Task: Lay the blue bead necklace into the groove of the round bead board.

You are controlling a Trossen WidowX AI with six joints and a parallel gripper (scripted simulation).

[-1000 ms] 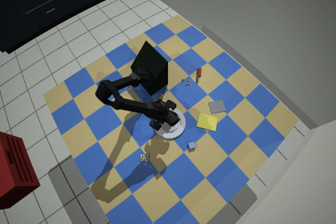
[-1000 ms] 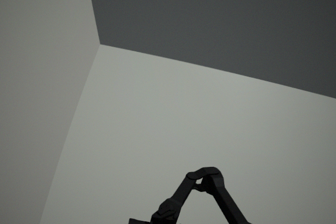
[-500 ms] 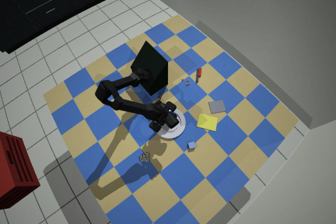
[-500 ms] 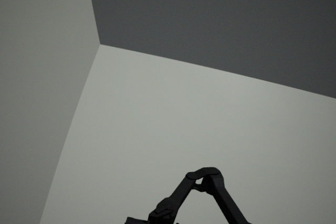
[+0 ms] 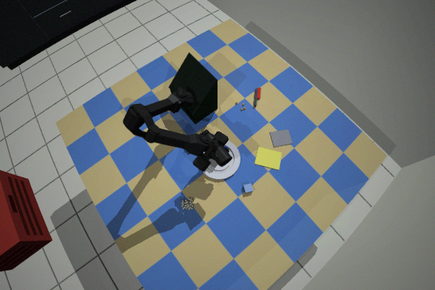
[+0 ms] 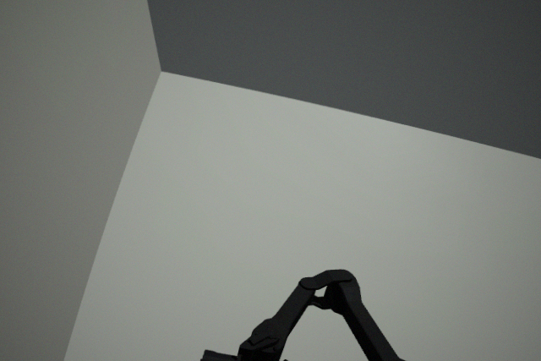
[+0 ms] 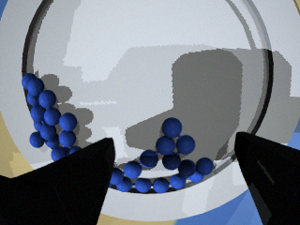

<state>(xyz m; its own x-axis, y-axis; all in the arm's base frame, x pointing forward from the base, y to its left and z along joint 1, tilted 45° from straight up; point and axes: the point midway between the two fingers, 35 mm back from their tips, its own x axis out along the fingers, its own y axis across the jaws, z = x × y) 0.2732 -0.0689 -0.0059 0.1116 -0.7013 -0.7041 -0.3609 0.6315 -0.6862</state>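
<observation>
Right now the round white bead board is 2 cm ahead of my gripper tip, 3 cm to the left of it and 1 cm below it. From my gripper tip the other things lie so: small blue cube 21 cm ahead, 6 cm to the left, 1 cm below; then grey square 10 cm ahead, 35 cm to the left, 2 cm below; then yellow pad 15 cm ahead, 23 cm to the left, 2 cm below.
</observation>
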